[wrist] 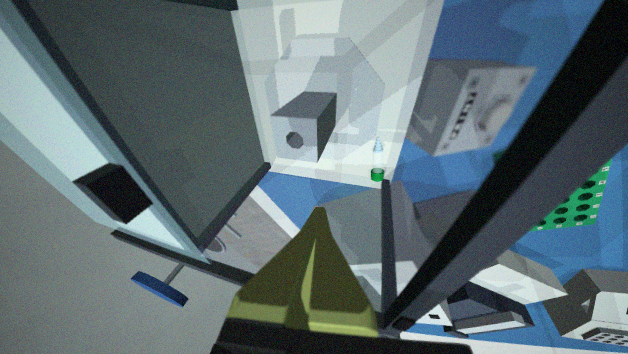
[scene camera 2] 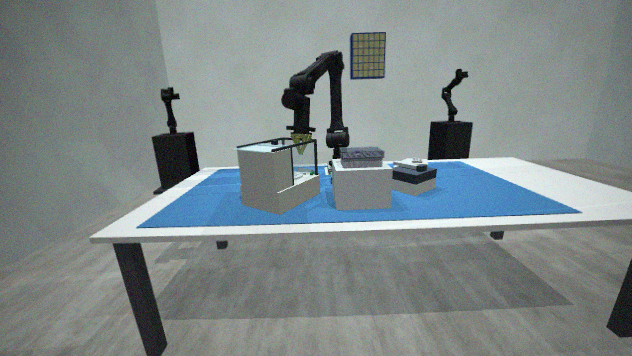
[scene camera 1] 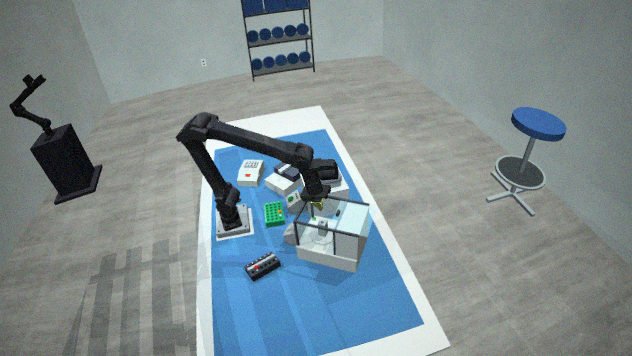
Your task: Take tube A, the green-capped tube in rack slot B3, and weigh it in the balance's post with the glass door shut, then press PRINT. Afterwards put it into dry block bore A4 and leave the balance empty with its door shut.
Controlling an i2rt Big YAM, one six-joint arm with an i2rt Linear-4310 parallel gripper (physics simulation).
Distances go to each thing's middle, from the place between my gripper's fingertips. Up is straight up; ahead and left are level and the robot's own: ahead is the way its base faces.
My hand is 8 cm to the left of the balance (scene camera 2: 275, 182), 5 cm above it and 2 cm short of it. The rest, counted from my hand: sliding door (scene camera 1: 350, 217) 13 cm to the right, 7 cm ahead, 5 cm above.
